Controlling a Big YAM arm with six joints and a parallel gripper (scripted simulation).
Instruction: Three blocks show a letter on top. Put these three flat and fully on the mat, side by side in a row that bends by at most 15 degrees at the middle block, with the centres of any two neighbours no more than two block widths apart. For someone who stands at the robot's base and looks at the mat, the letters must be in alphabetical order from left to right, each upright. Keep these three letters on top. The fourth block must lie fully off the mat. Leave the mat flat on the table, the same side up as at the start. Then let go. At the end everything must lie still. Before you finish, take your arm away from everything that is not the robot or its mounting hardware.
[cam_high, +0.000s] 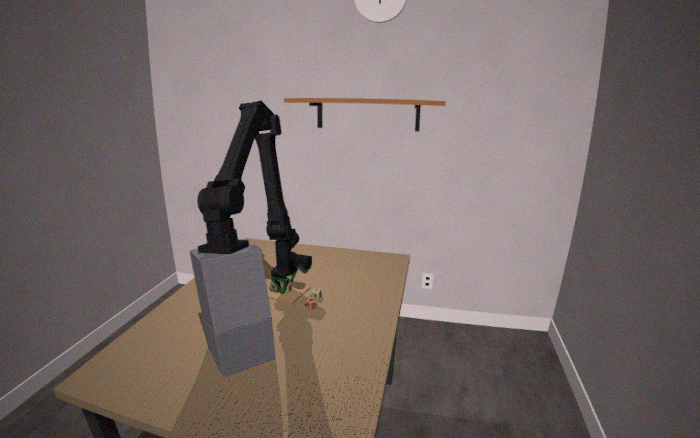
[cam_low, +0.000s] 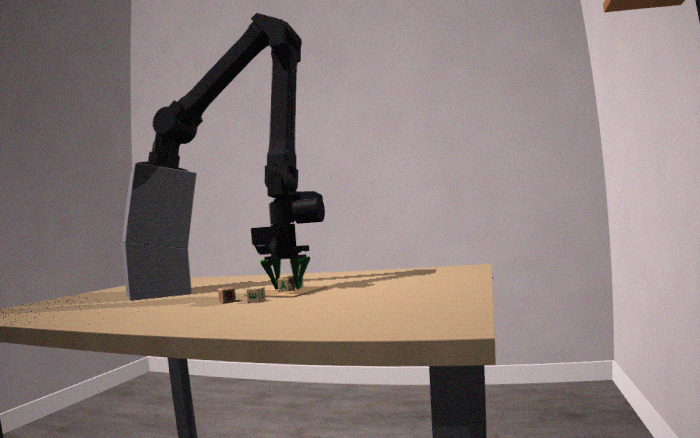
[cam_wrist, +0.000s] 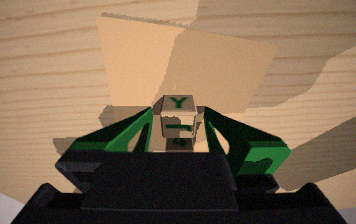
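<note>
Now: hand right at the green-lettered block. From my hand the other things lie so: dark block 10 mm behind, 40 mm to the left; pale mat 10 mm below.
</note>
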